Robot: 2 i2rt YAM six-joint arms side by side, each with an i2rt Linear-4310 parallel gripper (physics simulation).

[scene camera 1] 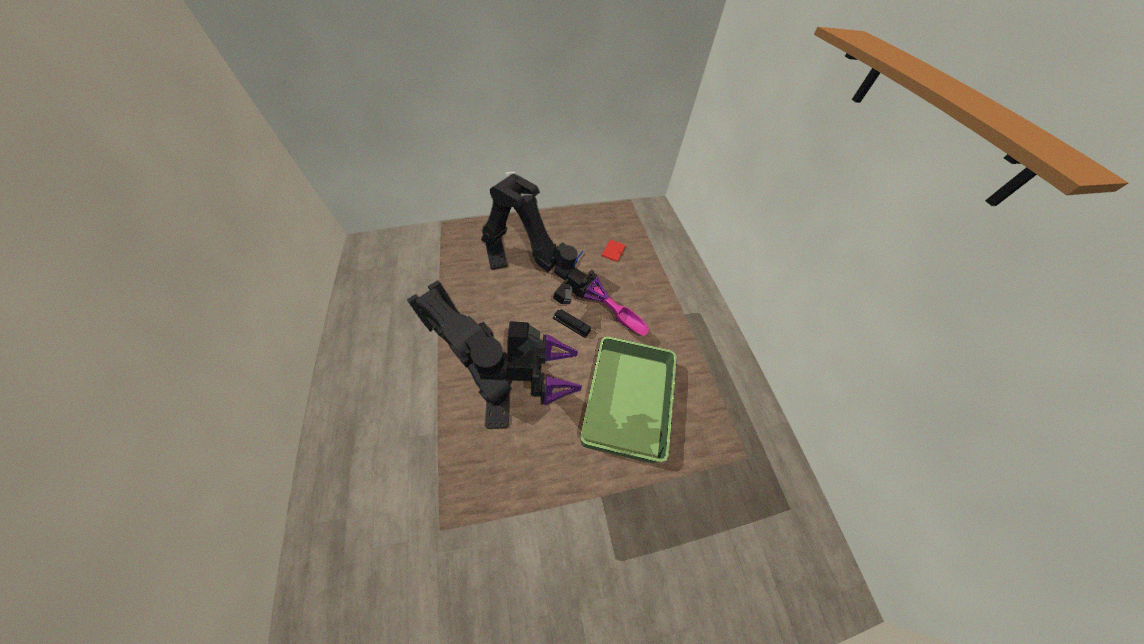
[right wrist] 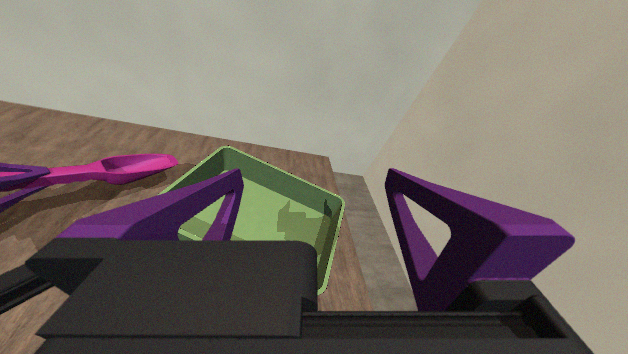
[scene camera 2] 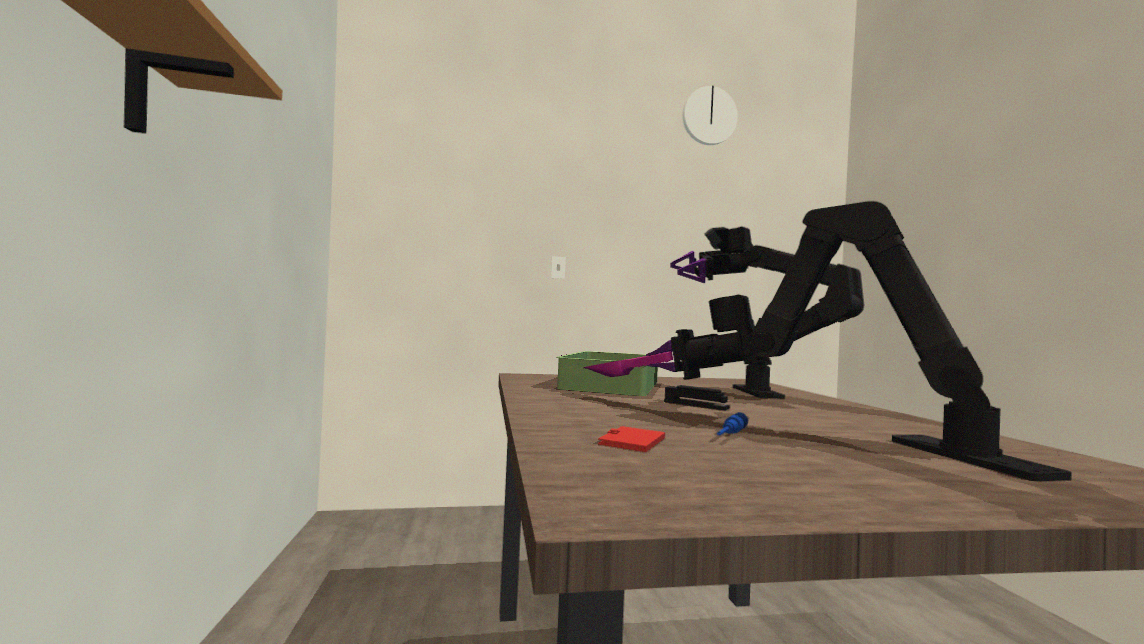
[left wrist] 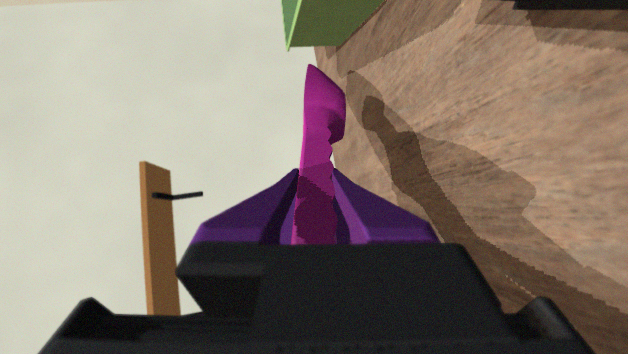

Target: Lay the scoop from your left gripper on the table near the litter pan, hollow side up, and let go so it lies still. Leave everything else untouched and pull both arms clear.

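Where they show: left gripper, fingertip midpoint: point(scene camera 1: 607, 299) point(right wrist: 50, 175) point(scene camera 2: 647, 360) point(left wrist: 314, 177); right gripper, fingertip midpoint: point(scene camera 1: 579, 369) point(right wrist: 314, 176) point(scene camera 2: 673, 268); left arm's base, link origin: point(scene camera 1: 495, 251) point(scene camera 2: 969, 457); right arm's base, link origin: point(scene camera 1: 498, 396) point(scene camera 2: 756, 392).
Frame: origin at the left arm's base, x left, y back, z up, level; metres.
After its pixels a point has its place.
My left gripper point(scene camera 1: 606, 296) @(x -0.422, y -0.331, z 0.100 m) point(scene camera 2: 650, 356) @(x -0.422, y -0.331, z 0.100 m) point(left wrist: 314, 177) @(x -0.422, y -0.331, z 0.100 m) point(right wrist: 50, 175) @(x -0.422, y -0.331, z 0.100 m) is shut on the handle of the magenta scoop point(scene camera 1: 633, 320) @(x -0.504, y -0.404, z 0.062 m) point(scene camera 2: 616, 368) @(x -0.464, y -0.387, z 0.076 m) point(left wrist: 325, 107) @(x -0.479, y -0.348, z 0.079 m) point(right wrist: 135, 167) @(x -0.499, y -0.400, z 0.061 m). The scoop is held above the table point(scene camera 1: 496, 500) @(x -0.913, y 0.149, z 0.000 m) point(scene camera 2: 760, 492) @(x 0.097, y -0.423, z 0.000 m), apart from its shadow, nearly level with its bowl end slightly lower. Its hollow faces up in scene camera 1 and the right wrist view. The bowl is near the upper end of the green litter pan point(scene camera 1: 666, 400) @(x -0.789, y -0.404, z 0.039 m) point(scene camera 2: 590, 386) @(x -0.617, y -0.399, z 0.014 m) point(left wrist: 325, 30) @(x -0.624, y -0.411, z 0.040 m) point(right wrist: 285, 177) @(x -0.812, y -0.392, z 0.070 m). My right gripper point(scene camera 1: 578, 369) @(x -0.736, y -0.123, z 0.345 m) point(right wrist: 314, 176) @(x -0.736, y -0.123, z 0.345 m) is open and empty, raised left of the pan in scene camera 1.
A black stapler-like object point(scene camera 1: 572, 323) @(x -0.447, y -0.203, z 0.038 m) point(scene camera 2: 696, 394) @(x -0.415, y -0.214, z 0.026 m) lies between the arms. A red square point(scene camera 1: 614, 250) @(x -0.133, y -0.481, z 0.009 m) point(scene camera 2: 632, 438) @(x -0.109, y -0.489, z 0.009 m) and a blue tool point(scene camera 2: 734, 423) @(x -0.150, y -0.293, z 0.020 m) lie on the table on the left arm's side. A wooden shelf point(scene camera 1: 960, 96) point(left wrist: 159, 240) is on the wall beyond the table edge.
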